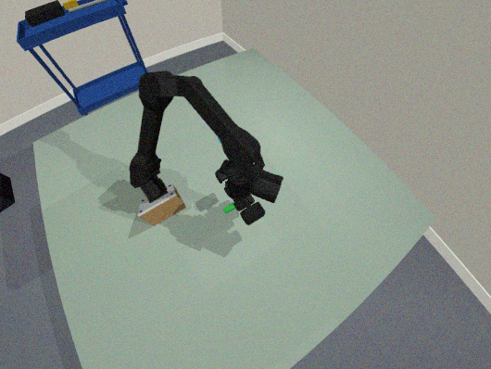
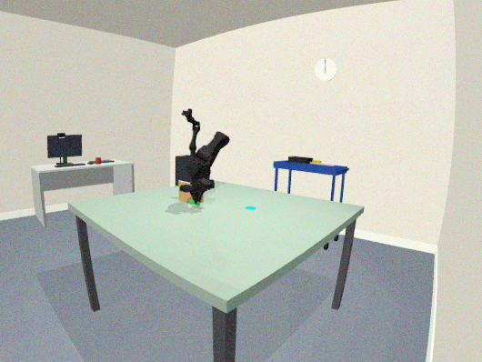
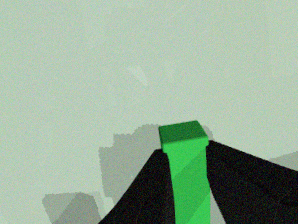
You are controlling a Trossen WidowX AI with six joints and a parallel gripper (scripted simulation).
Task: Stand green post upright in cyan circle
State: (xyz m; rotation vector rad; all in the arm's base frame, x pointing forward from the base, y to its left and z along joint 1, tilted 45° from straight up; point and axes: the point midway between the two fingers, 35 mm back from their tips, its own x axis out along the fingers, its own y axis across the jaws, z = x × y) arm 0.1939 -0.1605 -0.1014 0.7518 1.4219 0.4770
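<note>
My gripper tip is now 270 mm to the right of the cyan circle, 150 mm short of it and 50 mm above it. From my gripper tip the other things lie so: green post 20 mm behind.
</note>
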